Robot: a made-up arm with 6 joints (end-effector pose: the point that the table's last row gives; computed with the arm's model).
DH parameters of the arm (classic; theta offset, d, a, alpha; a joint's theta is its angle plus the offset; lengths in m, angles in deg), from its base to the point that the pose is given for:
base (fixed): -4.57 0 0.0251 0
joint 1: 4.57 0.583 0 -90
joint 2: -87.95 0 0.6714 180
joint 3: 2.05 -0.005 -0.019 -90
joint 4: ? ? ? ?
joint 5: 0 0.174 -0.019 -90
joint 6: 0 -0.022 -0.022 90
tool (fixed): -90 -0.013 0 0
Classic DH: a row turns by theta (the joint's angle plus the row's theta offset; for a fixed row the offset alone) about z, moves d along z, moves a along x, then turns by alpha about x.
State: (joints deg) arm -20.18 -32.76 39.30 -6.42 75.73 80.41
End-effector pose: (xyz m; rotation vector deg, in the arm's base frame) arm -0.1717 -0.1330 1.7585 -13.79 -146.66 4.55
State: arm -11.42 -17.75 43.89 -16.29 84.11 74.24
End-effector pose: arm 0.1356 -0.2175 1.7674 12.78 -146.65 11.53
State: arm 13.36 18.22 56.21 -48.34 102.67 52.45
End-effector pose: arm 0.8428 0.0337 1.5030 85.67 -134.83 14.57
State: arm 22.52 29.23 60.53 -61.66 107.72 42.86
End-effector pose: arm 0.9635 0.2495 1.3531 109.45 -126.88 8.92
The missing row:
joint 4: 0 -0.592 0.019 90
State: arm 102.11 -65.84 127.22 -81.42 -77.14 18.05
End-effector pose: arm 0.2814 -1.1584 0.9369 -17.15 42.09 -149.20
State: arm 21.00 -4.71 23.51 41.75 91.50 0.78
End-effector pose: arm 0.4947 0.0848 1.6584 27.77 -59.99 113.75
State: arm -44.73 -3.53 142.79 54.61 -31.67 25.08
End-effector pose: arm -0.4591 0.3099 1.4940 -14.89 -132.41 -20.78
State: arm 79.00 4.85 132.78 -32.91 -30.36 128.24
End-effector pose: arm 0.1459 -0.2149 1.8064 52.35 -98.26 58.09
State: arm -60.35 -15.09 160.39 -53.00 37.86 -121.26
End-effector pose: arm -0.4493 0.5873 1.4116 10.15 106.11 101.20
